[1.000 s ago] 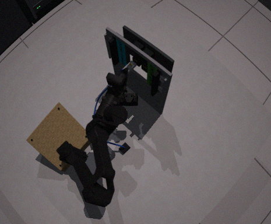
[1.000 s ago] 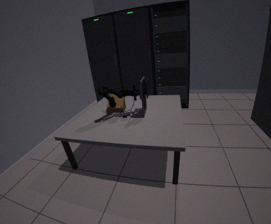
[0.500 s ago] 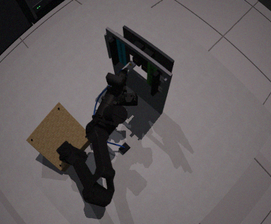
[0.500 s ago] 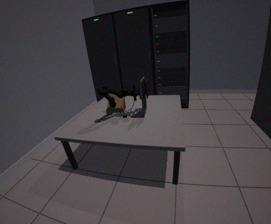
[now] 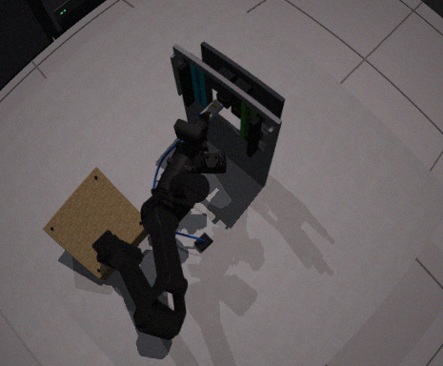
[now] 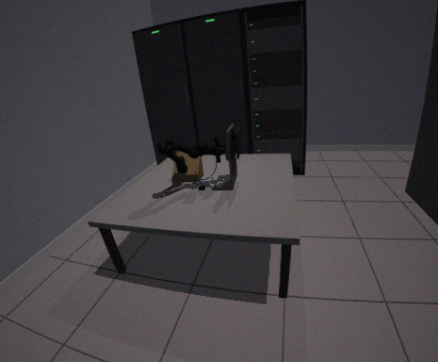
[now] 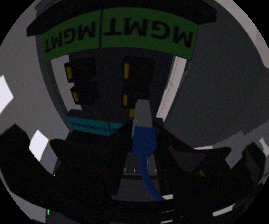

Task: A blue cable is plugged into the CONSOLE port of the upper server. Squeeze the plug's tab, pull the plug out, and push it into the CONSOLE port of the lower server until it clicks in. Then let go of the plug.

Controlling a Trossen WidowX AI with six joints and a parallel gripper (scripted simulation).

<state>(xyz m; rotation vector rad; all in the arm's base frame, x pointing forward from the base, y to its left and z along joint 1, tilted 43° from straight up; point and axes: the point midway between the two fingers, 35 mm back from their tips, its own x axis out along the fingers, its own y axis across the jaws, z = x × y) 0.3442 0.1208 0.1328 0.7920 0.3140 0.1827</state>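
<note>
Now: the plug right at my gripper tip.
</note>
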